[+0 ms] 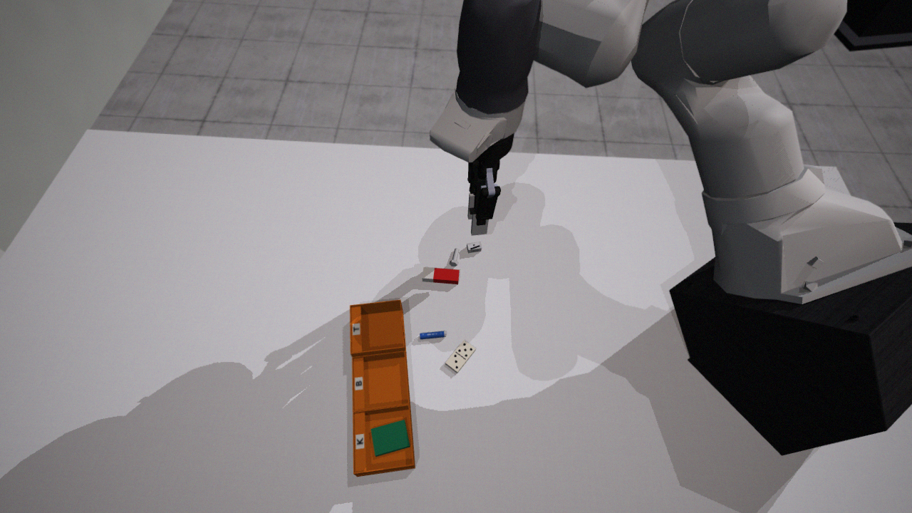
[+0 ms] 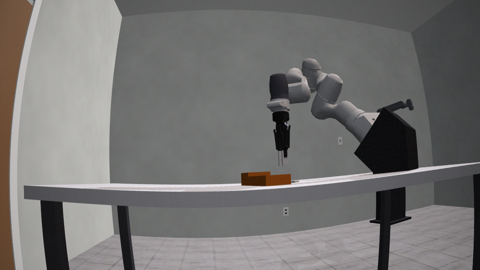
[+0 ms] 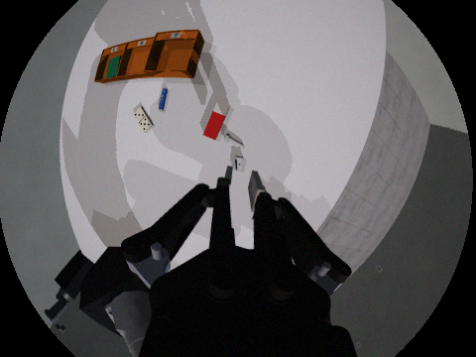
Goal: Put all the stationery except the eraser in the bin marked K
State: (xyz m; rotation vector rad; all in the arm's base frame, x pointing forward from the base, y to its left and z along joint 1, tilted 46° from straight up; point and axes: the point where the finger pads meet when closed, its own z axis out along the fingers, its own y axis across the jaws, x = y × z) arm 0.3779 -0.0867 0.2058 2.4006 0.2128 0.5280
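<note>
My gripper is now 10 cm above the grey metal thing. From my hand the other things lie so: grey pin-like thing (4 cm ahead, 3 cm to the left, 10 cm below); then eraser (8 cm ahead, 6 cm to the left, 10 cm below); then small blue pen-like stick (10 cm ahead, 17 cm to the left, 10 cm below).
</note>
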